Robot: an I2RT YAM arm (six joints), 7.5 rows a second.
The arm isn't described. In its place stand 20 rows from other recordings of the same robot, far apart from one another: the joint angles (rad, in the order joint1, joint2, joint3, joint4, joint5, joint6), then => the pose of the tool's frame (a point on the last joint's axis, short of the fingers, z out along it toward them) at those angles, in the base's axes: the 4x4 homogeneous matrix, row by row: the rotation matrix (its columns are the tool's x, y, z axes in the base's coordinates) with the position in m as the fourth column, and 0 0 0 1 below.
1.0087 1.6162 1.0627 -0.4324 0.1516 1.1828 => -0.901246, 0.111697, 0.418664, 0.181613; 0.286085, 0.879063, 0.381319, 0.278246; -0.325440, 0.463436, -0.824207, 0.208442; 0, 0, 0, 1
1.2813 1.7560 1.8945 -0.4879 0.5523 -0.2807 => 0.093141, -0.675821, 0.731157, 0.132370; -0.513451, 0.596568, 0.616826, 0.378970; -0.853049, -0.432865, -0.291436, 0.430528; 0, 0, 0, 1
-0.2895 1.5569 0.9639 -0.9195 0.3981 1.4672 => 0.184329, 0.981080, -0.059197, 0.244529; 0.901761, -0.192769, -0.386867, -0.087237; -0.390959, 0.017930, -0.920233, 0.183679; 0, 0, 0, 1
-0.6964 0.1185 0.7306 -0.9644 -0.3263 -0.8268 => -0.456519, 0.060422, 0.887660, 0.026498; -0.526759, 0.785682, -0.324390, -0.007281; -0.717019, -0.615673, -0.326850, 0.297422; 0, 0, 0, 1
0.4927 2.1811 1.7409 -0.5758 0.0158 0.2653 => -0.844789, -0.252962, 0.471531, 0.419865; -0.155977, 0.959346, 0.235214, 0.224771; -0.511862, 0.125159, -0.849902, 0.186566; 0, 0, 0, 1
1.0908 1.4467 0.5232 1.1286 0.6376 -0.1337 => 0.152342, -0.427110, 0.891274, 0.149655; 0.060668, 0.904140, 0.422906, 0.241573; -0.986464, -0.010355, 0.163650, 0.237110; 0, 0, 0, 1
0.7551 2.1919 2.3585 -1.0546 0.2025 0.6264 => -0.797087, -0.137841, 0.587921, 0.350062; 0.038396, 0.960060, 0.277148, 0.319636; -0.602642, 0.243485, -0.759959, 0.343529; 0, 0, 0, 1
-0.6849 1.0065 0.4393 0.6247 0.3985 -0.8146 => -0.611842, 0.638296, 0.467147, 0.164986; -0.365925, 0.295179, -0.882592, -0.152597; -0.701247, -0.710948, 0.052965, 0.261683; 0, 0, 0, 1
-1.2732 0.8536 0.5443 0.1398 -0.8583 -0.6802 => -0.293984, 0.284750, 0.912410, 0.082639; -0.443683, 0.804859, -0.394142, -0.177568; -0.846593, -0.520692, -0.110277, 0.278634; 0, 0, 0, 1
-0.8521 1.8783 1.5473 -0.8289 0.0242 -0.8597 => -0.968857, 0.037931, 0.244697, 0.259343; -0.042831, 0.947631, -0.316482, -0.297780; -0.243887, -0.317106, -0.916495, 0.241771; 0, 0, 0, 1
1.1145 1.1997 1.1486 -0.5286 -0.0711 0.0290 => -0.267985, -0.914225, 0.303937, 0.113890; -0.480327, 0.400256, 0.780437, 0.237770; -0.835147, 0.063156, -0.546389, 0.346952; 0, 0, 0, 1
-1.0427 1.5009 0.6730 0.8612 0.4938 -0.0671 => -0.050263, 0.998156, 0.034044, 0.145040; -0.031008, 0.032511, -0.998990, -0.282113; -0.998255, -0.051268, 0.029317, 0.240504; 0, 0, 0, 1
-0.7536 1.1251 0.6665 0.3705 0.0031 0.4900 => 0.266480, 0.635933, 0.724277, 0.190701; 0.395320, 0.613222, -0.683872, -0.179094; -0.879039, 0.468560, -0.087986, 0.287409; 0, 0, 0, 1
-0.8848 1.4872 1.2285 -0.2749 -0.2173 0.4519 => -0.011247, 0.714659, 0.699382, 0.223714; 0.686895, 0.513806, -0.513983, -0.261162; -0.726670, 0.474621, -0.496675, 0.316586; 0, 0, 0, 1
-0.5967 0.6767 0.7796 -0.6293 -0.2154 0.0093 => -0.411901, 0.399911, 0.818785, 0.124852; 0.290789, 0.909257, -0.297814, -0.075613; -0.863585, 0.115423, -0.490813, 0.309021; 0, 0, 0, 1
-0.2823 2.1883 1.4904 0.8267 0.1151 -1.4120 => -0.361744, 0.182863, 0.914168, 0.486357; -0.916389, 0.110519, -0.384730, -0.145323; -0.171386, -0.976907, 0.127594, 0.231327; 0, 0, 0, 1
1.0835 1.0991 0.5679 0.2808 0.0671 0.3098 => -0.370005, -0.775303, 0.511860, 0.118127; -0.048597, 0.566360, 0.822724, 0.217817; -0.927758, 0.279537, -0.247234, 0.249157; 0, 0, 0, 1
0.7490 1.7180 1.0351 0.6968 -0.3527 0.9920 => -0.741105, -0.496435, 0.452014, 0.280209; 0.383642, 0.239385, 0.891915, 0.277310; -0.550983, 0.834414, 0.013044, 0.268078; 0, 0, 0, 1
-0.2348 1.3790 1.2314 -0.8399 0.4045 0.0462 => -0.791270, 0.461726, 0.400876, 0.268686; 0.232936, 0.833777, -0.500557, -0.078679; -0.565361, -0.302697, -0.767295, 0.306898; 0, 0, 0, 1
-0.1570 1.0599 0.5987 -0.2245 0.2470 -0.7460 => -0.689073, -0.175871, 0.703027, 0.216930; -0.557221, 0.748829, -0.358832, -0.043153; -0.463339, -0.639003, -0.613997, 0.219775; 0, 0, 0, 1
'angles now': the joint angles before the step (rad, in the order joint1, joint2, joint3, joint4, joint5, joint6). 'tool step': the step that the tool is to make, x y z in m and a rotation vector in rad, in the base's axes. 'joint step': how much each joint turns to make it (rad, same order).
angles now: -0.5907 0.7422 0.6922 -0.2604 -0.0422 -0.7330
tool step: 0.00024 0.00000 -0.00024 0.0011 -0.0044 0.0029
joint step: 0.0000 0.0000 -0.0023 0.0054 -0.0038 0.0023
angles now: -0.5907 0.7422 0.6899 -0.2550 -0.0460 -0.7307
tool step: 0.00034 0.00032 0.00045 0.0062 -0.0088 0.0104
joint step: 0.0000 0.0000 0.0000 0.0041 -0.0130 0.0065
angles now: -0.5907 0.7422 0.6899 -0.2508 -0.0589 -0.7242
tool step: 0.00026 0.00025 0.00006 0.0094 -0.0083 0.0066
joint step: 0.0000 -0.0001 -0.0008 0.0030 -0.0100 0.0099
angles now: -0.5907 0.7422 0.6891 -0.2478 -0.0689 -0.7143
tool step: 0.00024 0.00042 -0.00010 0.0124 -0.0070 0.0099
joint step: 0.0000 0.0000 -0.0003 0.0000 -0.0137 0.0106
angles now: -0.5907 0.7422 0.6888 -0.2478 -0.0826 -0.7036
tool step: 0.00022 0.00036 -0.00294 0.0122 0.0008 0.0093
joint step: 0.0000 -0.0008 -0.0092 0.0015 -0.0118 0.0065
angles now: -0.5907 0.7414 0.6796 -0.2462 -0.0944 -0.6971
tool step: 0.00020 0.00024 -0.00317 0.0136 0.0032 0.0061
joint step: 0.0000 0.0000 -0.0088 -0.0007 -0.0087 0.0072
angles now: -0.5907 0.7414 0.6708 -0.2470 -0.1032 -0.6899
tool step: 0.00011 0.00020 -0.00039 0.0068 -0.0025 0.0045
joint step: 0.0000 0.0000 -0.0011 0.0000 -0.0065 0.0053
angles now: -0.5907 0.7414 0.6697 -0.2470 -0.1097 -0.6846
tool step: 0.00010 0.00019 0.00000 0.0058 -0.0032 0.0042
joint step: 0.0000 0.0000 0.0000 0.0000 -0.0061 0.0050
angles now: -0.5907 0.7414 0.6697 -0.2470 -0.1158 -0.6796
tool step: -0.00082 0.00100 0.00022 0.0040 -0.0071 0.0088
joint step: 0.0000 -0.0065 -0.0023 0.0000 -0.0106 0.0042
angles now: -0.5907 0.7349 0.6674 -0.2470 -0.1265 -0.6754
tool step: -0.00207 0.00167 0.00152 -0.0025 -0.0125 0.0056
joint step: 0.0000 -0.0141 -0.0019 0.0000 -0.0069 0.0030
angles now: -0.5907 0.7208 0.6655 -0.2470 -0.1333 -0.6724
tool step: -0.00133 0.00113 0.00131 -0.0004 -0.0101 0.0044
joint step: 0.0000 -0.0091 -0.0004 0.0004 -0.0058 0.0038
